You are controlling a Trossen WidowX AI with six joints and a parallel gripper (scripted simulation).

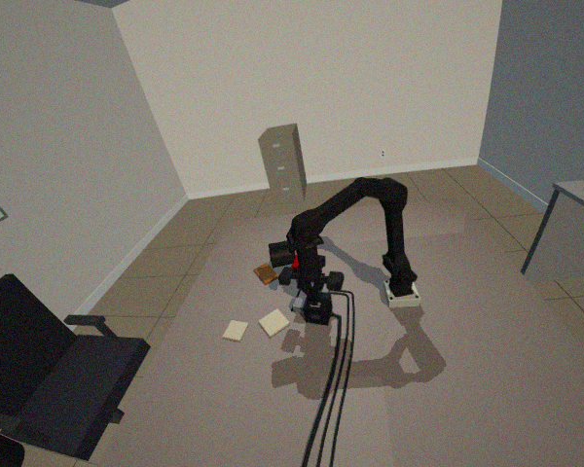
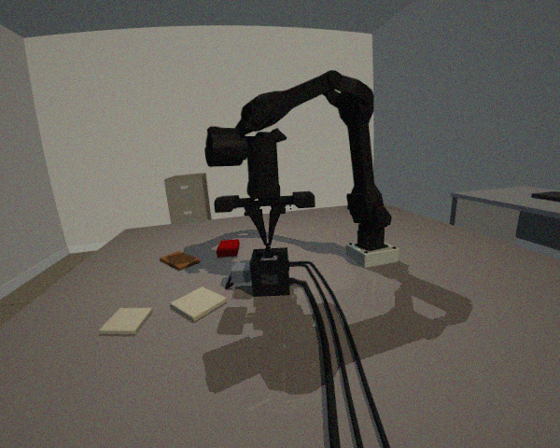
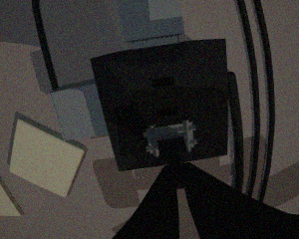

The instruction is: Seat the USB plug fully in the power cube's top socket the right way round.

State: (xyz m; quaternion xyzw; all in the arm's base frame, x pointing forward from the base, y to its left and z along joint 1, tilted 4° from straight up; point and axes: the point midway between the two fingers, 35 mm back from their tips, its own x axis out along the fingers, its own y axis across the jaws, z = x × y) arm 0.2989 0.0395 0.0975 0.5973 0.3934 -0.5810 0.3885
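The grey USB plug lies 2 cm below my gripper tip. From my gripper tip the other things lie so: red block 29 cm to the right, 10 cm below, 3 cm ahead; brown pad 28 cm to the right, 18 cm ahead, 10 cm below.
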